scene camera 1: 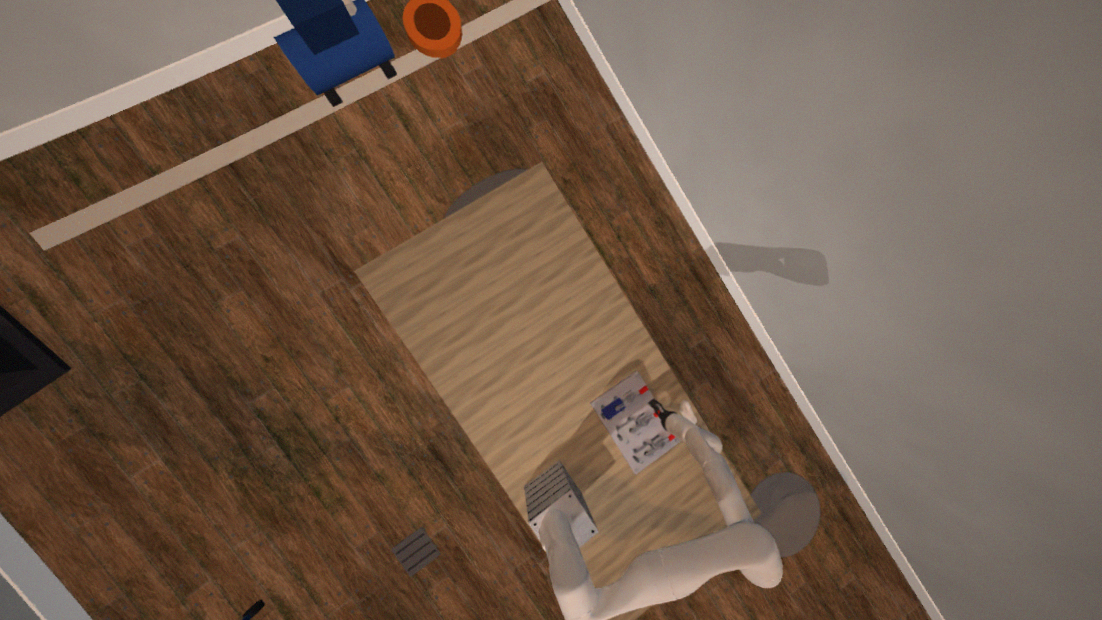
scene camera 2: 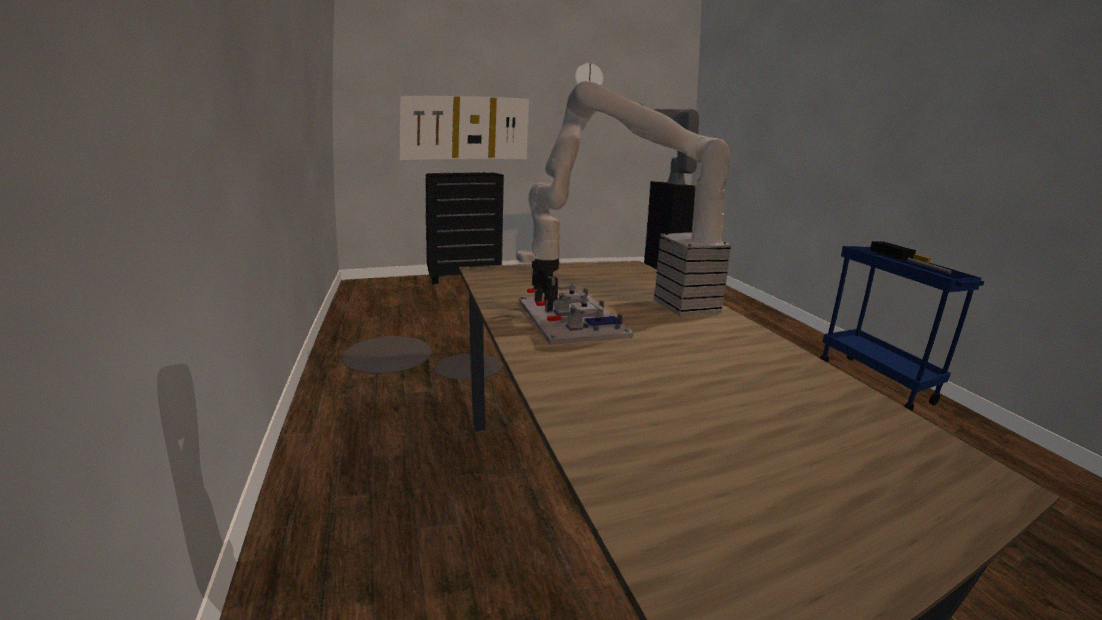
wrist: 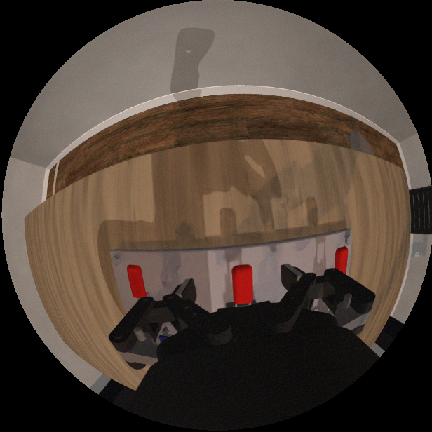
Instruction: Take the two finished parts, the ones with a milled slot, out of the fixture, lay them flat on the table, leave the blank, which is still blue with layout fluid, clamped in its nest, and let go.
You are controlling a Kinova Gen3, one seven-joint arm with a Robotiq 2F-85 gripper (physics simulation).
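Places are measured from the arm's base along level axes (x ahead, y right, z down), in millimetres.
Pixels of known places: gripper, fingertip midpoint: (scene camera 1: 656, 411) (scene camera 2: 543, 307); arm's base at its link origin: (scene camera 1: 554, 525) (scene camera 2: 705, 240).
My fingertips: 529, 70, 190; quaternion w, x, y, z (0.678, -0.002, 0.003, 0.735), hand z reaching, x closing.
Note:
Ahead of a thing's pixels: the offset from my fingertips to its middle, as dx, dy, dz. "spot": to the spot under its first point. Level surfaces: height alone.
The fixture plate @(spot: -17, -163, +26) (scene camera 1: 625, 383) (scene camera 2: 587, 336) (wrist: 195, 265) lies on the table with three clamp nests in a row, each with a red handle. The blue blank @(-123, -126, +15) (scene camera 1: 613, 407) (scene camera 2: 603, 320) sits in the end nest; a sliver of it shows in the wrist view. Grey clamps and parts crowd the other two nests; the slots are too small to make out. My gripper (scene camera 1: 655, 408) (scene camera 2: 544, 302) (wrist: 238, 282) is open and empty, pointing down low at the handle side of the plate. Its fingers stand on either side of the middle red handle (wrist: 242, 284); contact cannot be told. The gripper body hides the nests in the wrist view.
The wooden table @(dz +41) (scene camera 1: 493, 293) (scene camera 2: 732, 431) (wrist: 75, 250) extends past the blank's end of the plate. The arm's ribbed pedestal (scene camera 1: 554, 493) (scene camera 2: 691, 273) stands across from the handle side. A table edge runs near the handles. A blue cart (scene camera 2: 886, 358) stands apart on the floor.

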